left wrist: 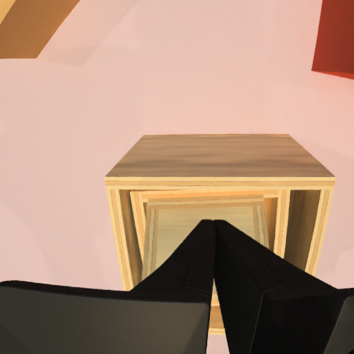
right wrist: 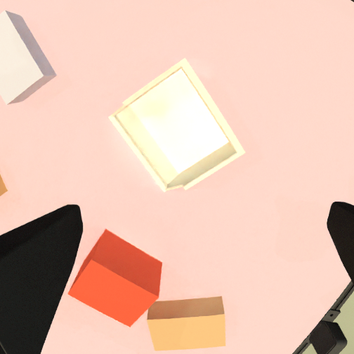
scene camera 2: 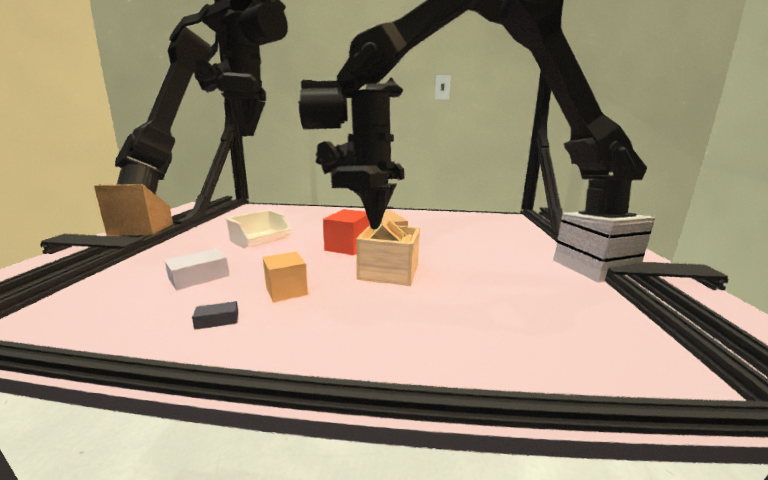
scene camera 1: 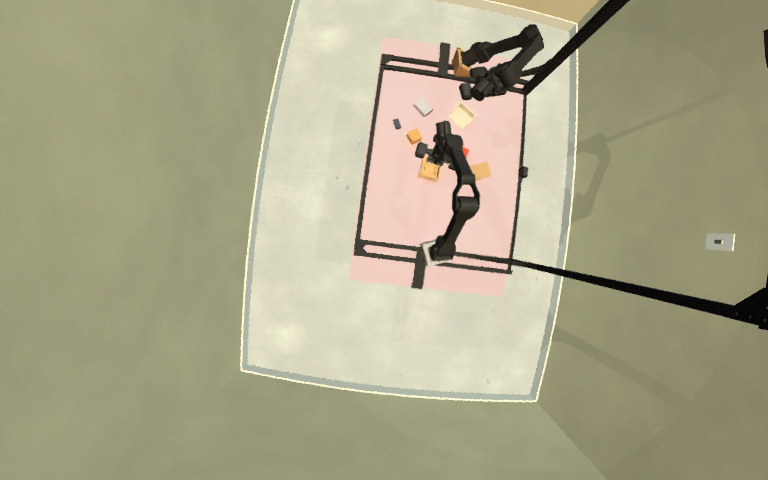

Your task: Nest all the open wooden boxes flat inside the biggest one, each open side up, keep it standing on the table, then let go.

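Frame: origin at the left arm's base, x left, y up, z ahead, level; centimetres.
Seen in the pictures: left gripper, fingertip midpoint: (scene camera 2: 375, 228) (scene camera 1: 432, 161); right gripper, fingertip midpoint: (scene camera 2: 248, 136); left arm's base, origin of the base link: (scene camera 2: 606, 214) (scene camera 1: 436, 252); right arm's base, origin of the base link: (scene camera 2: 133, 195) (scene camera 1: 465, 59).
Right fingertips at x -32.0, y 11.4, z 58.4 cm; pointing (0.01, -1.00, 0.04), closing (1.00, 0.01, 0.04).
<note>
Offsets run from my right fingertips to a thing's top centre.
The biggest open wooden box {dx +23.6, dy -14.4, dz -21.9 cm} (scene camera 1: 428, 177) (scene camera 2: 385, 266) (left wrist: 220, 155) stands upright on the table, open side up. Inside it is a middle-sized wooden box (left wrist: 281, 220), set a little askew. Within that is the smallest box (left wrist: 175, 225), tilted; slanting edges of the inner boxes show above the big box's rim in scene camera 2. My left gripper (scene camera 2: 374, 225) (left wrist: 211, 230) is shut and empty, pointing down with its tips at the smallest box; the fingers hide the near part of the nest. My right gripper (scene camera 2: 249, 130) (right wrist: 208, 216) is open and empty, high above the table.
A red cube {dx +9.5, dy -14.9, dz -17.9 cm} (scene camera 2: 344, 232) (right wrist: 117, 280) and a tan block {dx +1.2, dy -17.8, dz -28.2 cm} (scene camera 1: 481, 170) (right wrist: 187, 330) lie near the nest. An orange cube {dx +26.3, dy -16.3, dz -5.2 cm} (scene camera 1: 414, 135) (scene camera 2: 285, 277), a cream tray {dx +1.6, dy -16.2, dz -0.4 cm} (scene camera 1: 462, 116) (right wrist: 180, 120), a grey block {dx +18.0, dy -18.0, dz +8.3 cm} (scene camera 1: 422, 106) (scene camera 2: 198, 268) and a dark block {dx +32.1, dy -19.5, dz +3.4 cm} (scene camera 1: 396, 123) (scene camera 2: 215, 315) stand apart.
</note>
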